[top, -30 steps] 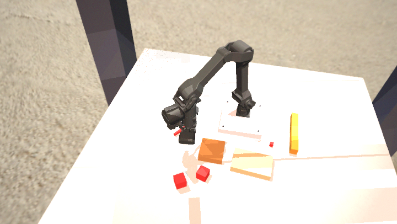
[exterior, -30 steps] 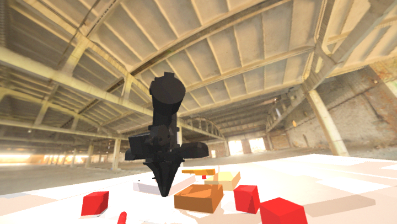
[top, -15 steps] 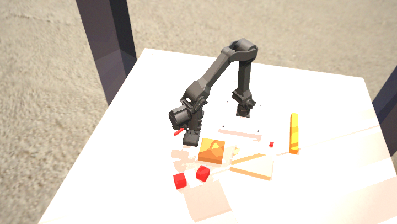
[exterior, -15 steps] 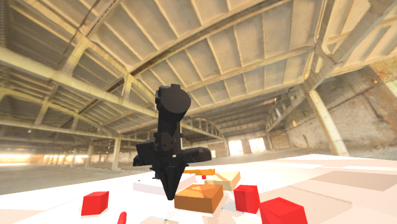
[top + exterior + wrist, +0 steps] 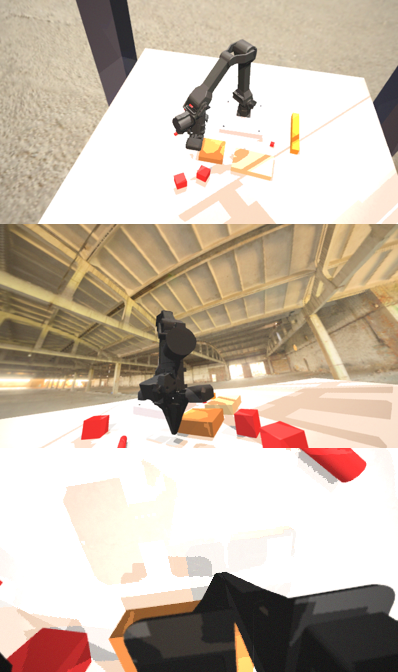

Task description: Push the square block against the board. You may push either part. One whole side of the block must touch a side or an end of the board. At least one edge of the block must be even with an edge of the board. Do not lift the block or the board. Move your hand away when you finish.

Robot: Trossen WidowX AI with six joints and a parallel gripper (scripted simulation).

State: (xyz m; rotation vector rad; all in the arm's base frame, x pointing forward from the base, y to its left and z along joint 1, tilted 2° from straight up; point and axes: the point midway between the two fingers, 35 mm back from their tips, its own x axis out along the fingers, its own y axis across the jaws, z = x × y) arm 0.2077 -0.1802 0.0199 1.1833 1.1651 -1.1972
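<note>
Right now my gripper tip is 70 mm to the right of the square block, 30 mm short of it and 10 mm below it. The rest, counted from my gripper tip: red rod 80 mm to the right, 60 mm behind; small red cube 320 mm to the left, 60 mm behind; long yellow bar 420 mm to the left, 150 mm behind, 10 mm above.
</note>
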